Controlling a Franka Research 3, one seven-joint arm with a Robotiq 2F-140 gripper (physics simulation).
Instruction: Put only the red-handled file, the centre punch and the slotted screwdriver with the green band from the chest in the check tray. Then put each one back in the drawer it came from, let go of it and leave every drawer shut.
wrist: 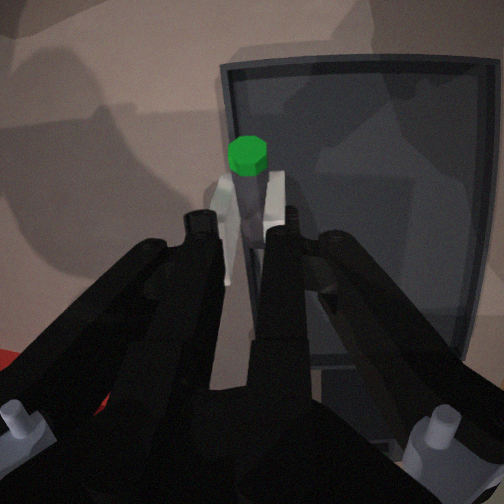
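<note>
In the wrist view my gripper (248, 200) is shut on the slotted screwdriver (248, 192). Its two pale finger pads clamp the grey shaft. The tool points away from the camera, and its green end (247, 155) shows above the pads. I hold it above the left rim of the dark grey check tray (372, 200), which lies below on the beige surface. The tray looks empty in the part I see. The black gripper linkage hides the tray's near left corner.
A red patch (7, 357) shows at the lower left edge, mostly hidden behind the black finger links; I cannot tell what it is. The chest and its drawers are out of view.
</note>
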